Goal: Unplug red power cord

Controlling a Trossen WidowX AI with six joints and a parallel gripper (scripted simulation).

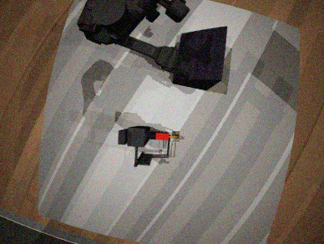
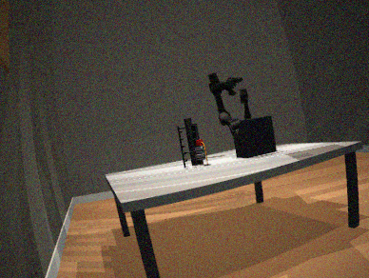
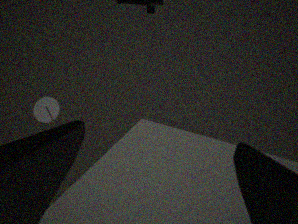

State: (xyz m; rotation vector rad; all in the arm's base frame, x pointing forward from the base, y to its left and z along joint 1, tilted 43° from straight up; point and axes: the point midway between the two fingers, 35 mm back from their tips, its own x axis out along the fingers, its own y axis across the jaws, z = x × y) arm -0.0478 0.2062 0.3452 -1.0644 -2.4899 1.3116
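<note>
My gripper tip is now 40 cm short of the red plug, 4 cm to the left of it and 36 cm above it. Also, from my gripper tip: grey square: 40 cm ahead, 4 cm to the left, 50 cm below.
</note>
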